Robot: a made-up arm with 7 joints. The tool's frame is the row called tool. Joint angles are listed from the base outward.
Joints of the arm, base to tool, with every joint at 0 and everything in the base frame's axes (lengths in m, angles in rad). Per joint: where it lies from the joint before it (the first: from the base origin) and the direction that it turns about. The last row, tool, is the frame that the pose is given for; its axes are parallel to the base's.
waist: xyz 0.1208 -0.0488 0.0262 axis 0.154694 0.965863 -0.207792
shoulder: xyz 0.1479 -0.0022 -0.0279 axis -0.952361 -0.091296 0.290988
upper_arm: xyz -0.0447 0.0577 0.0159 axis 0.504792 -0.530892 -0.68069
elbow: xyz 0.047 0.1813 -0.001 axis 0 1 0
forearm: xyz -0.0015 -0.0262 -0.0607 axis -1 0 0
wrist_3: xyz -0.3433 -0.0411 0.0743 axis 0 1 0
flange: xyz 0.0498 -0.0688 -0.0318 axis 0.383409 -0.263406 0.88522
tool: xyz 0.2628 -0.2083 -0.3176
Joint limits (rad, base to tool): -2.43..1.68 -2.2..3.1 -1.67..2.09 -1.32..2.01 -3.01..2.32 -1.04..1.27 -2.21..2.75
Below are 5 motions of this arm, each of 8 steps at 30 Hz.
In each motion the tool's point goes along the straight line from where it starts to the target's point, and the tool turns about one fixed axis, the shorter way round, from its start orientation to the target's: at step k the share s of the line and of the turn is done. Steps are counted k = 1, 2, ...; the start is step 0. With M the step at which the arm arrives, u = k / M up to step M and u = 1 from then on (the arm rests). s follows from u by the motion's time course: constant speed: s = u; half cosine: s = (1 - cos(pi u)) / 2; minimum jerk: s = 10 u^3 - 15 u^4 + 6 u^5.
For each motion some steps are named. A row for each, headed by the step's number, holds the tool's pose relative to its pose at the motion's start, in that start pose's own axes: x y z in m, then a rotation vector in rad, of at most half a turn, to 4 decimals.
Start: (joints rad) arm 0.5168 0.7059 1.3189 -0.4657 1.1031 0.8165 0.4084
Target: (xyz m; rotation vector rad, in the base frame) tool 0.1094 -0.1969 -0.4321 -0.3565 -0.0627 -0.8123
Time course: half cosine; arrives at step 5
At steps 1, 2, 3, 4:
1: 0.0076 0.0091 0.0015 0.0146 -0.0131 0.0092
2: 0.0274 0.0330 0.0054 0.0529 -0.0475 0.0333
3: 0.0520 0.0625 0.0102 0.1002 -0.0900 0.0631
4: 0.0718 0.0864 0.0141 0.1384 -0.1244 0.0873

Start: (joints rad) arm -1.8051 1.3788 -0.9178 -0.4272 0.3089 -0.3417 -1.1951
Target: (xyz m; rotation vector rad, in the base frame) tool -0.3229 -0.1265 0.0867 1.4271 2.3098 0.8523
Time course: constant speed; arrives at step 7
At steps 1, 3, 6, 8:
1: -0.0084 0.0008 -0.0012 0.0152 -0.0123 -0.0348
3: -0.0253 0.0024 -0.0037 0.0456 -0.0368 -0.1044
6: -0.0505 0.0048 -0.0075 0.0911 -0.0735 -0.2088
8: -0.0590 0.0056 -0.0087 0.1063 -0.0858 -0.2436

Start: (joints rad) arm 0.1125 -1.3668 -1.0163 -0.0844 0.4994 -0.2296 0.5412
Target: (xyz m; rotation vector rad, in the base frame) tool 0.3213 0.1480 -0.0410 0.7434 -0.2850 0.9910
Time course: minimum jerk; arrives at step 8
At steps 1, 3, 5, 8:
1: -0.0002 0.0004 -0.0002 0.0017 0.0007 0.0012
3: -0.0030 0.0075 -0.0033 0.0295 0.0126 0.0208
5: -0.0080 0.0197 -0.0088 0.0778 0.0331 0.0547
8: -0.0110 0.0271 -0.0121 0.1073 0.0457 0.0754

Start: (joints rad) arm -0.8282 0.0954 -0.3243 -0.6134 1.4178 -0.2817 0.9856
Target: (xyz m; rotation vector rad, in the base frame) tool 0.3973 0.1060 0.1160 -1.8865 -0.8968 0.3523
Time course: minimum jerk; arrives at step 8
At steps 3, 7, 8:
3: -0.0161 0.0012 -0.0122 0.0024 0.0453 -0.0478
7: -0.0577 0.0044 -0.0437 0.0085 0.1621 -0.1710
8: -0.0586 0.0044 -0.0444 0.0086 0.1647 -0.1737

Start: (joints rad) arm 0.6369 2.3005 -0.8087 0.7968 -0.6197 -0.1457 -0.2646
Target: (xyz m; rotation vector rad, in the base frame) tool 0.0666 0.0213 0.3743 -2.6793 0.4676 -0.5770
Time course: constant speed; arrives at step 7
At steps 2, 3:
2: -0.0501 -0.0091 0.0070 -0.0326 0.1091 -0.0505
3: -0.0751 -0.0136 0.0104 -0.0488 0.1637 -0.0757

